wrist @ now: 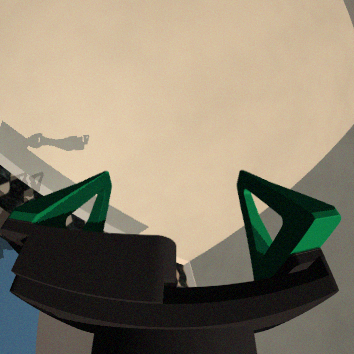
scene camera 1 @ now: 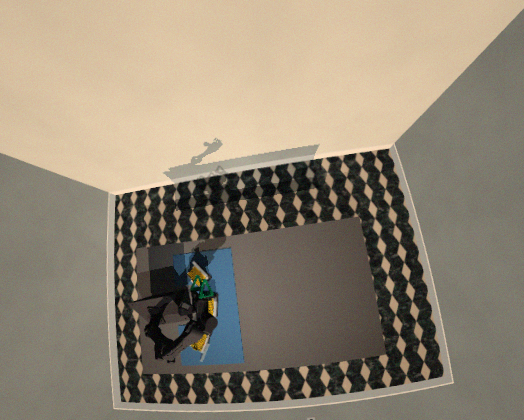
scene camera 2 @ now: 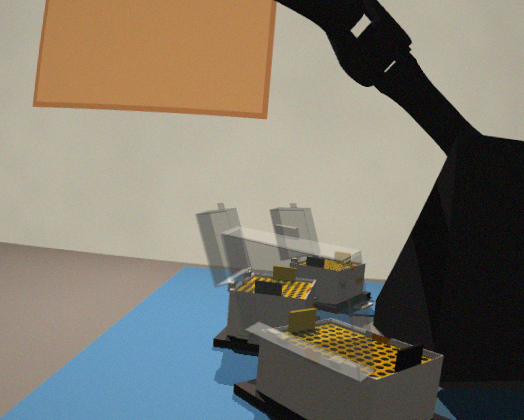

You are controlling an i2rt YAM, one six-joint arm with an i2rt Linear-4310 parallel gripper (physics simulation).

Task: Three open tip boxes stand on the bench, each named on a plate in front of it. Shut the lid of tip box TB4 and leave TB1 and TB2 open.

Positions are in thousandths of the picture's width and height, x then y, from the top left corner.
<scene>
I see my gripper (wrist: 490, 501) and a tip box TB2 (scene camera 2: 444, 801).
</scene>
